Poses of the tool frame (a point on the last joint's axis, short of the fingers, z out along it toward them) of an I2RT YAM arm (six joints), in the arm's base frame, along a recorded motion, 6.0 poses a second.
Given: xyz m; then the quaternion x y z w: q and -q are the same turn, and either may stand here.
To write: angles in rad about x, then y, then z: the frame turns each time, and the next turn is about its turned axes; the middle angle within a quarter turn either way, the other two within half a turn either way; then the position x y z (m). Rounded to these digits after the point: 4 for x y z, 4 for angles.
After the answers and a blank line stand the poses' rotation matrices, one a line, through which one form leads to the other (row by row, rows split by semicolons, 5 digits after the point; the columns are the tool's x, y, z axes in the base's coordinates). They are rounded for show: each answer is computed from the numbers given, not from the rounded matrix.
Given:
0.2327 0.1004 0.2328 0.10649 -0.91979 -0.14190 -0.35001
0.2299 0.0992 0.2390 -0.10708 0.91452 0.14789 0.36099
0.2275 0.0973 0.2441 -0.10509 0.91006 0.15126 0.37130
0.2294 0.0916 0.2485 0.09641 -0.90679 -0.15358 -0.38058
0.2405 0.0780 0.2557 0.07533 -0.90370 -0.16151 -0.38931
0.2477 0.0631 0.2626 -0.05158 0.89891 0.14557 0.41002
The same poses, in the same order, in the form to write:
-2.7026 0.6607 2.7584 0.2327 0.1004 0.2328
-2.6780 0.6797 2.7419 0.2299 0.0992 0.2390
-2.6615 0.6997 2.7335 0.2275 0.0973 0.2441
-2.6537 0.7216 2.7425 0.2294 0.0916 0.2485
-2.6435 0.7468 2.7767 0.2405 0.0780 0.2557
-2.6866 0.8069 2.8300 0.2477 0.0631 0.2626

-0.73230 -0.29523 0.61365; -0.09656 0.93705 0.33558; -0.67410 0.18649 -0.71471
-0.71644 -0.30263 0.62859; -0.08908 0.93332 0.34781; -0.69194 0.19319 -0.69563
-0.70218 -0.30360 0.64402; -0.07895 0.93215 0.35335; -0.70760 0.19727 -0.67851
-0.69173 -0.29175 0.66060; -0.05795 0.93424 0.35192; -0.71983 0.20515 -0.66314
-0.68552 -0.26191 0.67931; -0.01040 0.93648 0.35057; -0.72797 0.23326 -0.64470
-0.65845 -0.21210 0.72212; 0.02664 0.95230 0.30400; -0.75215 0.21941 -0.62139

